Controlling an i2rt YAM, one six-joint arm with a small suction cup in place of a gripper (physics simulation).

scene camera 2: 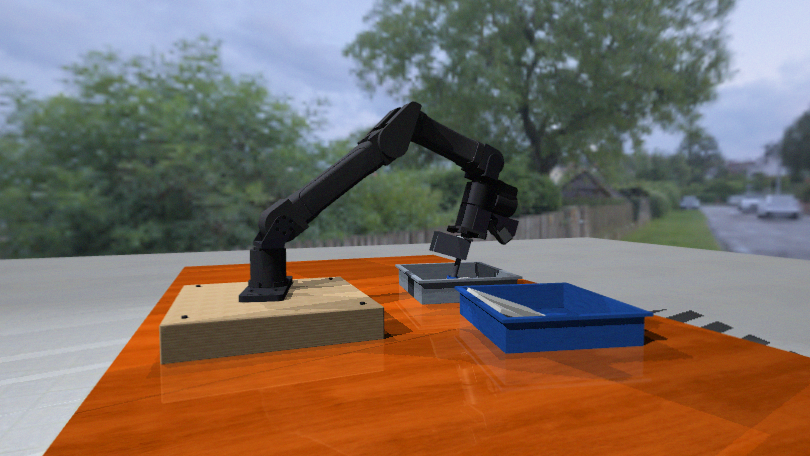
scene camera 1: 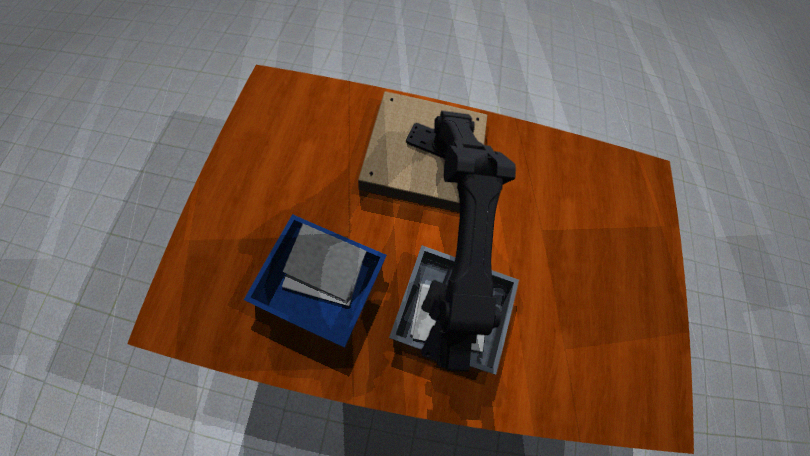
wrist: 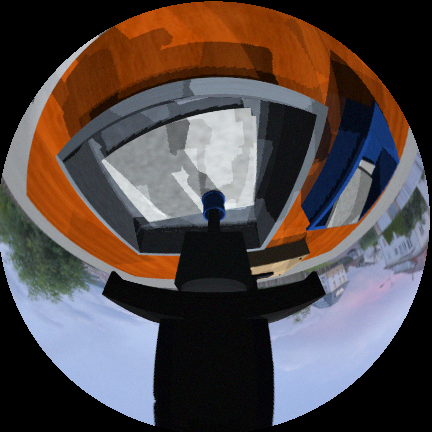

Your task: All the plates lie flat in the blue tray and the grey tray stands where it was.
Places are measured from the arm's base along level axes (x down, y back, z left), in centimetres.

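Where they show: hand, tool point: point(wrist: 213, 197); arm's base, link origin: point(scene camera 2: 268, 290) point(scene camera 1: 444, 146).
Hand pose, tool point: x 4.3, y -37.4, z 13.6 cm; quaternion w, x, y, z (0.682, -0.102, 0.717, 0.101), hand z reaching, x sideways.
Things, the pixels of their top centre, and the offset from my tool point. Level surfaces: height alone.
- grey tray, top centre: point(wrist: 178, 215) point(scene camera 1: 457, 307) point(scene camera 2: 453, 270) dx -4.3, dy -1.8, dz +3.8 cm
- light grey plate, top centre: point(wrist: 178, 179) point(scene camera 1: 451, 318) dx -0.8, dy -3.8, dz +3.9 cm
- blue tray, top centre: point(scene camera 2: 540, 297) point(scene camera 1: 316, 277) point(wrist: 369, 189) dx -4.3, dy -8.0, dz -28.0 cm
- upper plate, top centre: point(scene camera 2: 516, 295) point(scene camera 1: 323, 258) point(wrist: 360, 207) dx -4.9, dy -3.6, dz -28.4 cm
- lower plate, top centre: point(scene camera 1: 323, 271) dx -0.2, dy -5.3, dz -28.1 cm
- orange wooden table, surface height: dx +0.7 cm
My suction cup point(scene camera 2: 451, 276) point(wrist: 214, 195) is down inside the grey tray point(scene camera 1: 506, 325) point(scene camera 2: 433, 293) point(wrist: 220, 86), on a light grey plate point(scene camera 1: 422, 317) point(wrist: 227, 145) near that plate's arm-side edge. The cup touches the plate and holds it by suction, low in the tray. In scene camera 1 the arm hides the cup and much of the plate. The blue tray point(scene camera 1: 314, 318) point(scene camera 2: 572, 334) point(wrist: 345, 130) holds two overlapping plates. The upper plate point(scene camera 1: 323, 257) point(wrist: 350, 200) lies turned over the lower plate point(scene camera 1: 306, 287). Both lean up against the arm-side wall, tilted.
The arm stands on a pale wooden base point(scene camera 1: 408, 169) point(scene camera 2: 272, 328) behind the two trays. The trays' raised walls stand side by side with a gap between them, on the orange wooden table point(scene camera 1: 600, 294) point(scene camera 2: 340, 407). The blue tray's wall is close to the grey tray.
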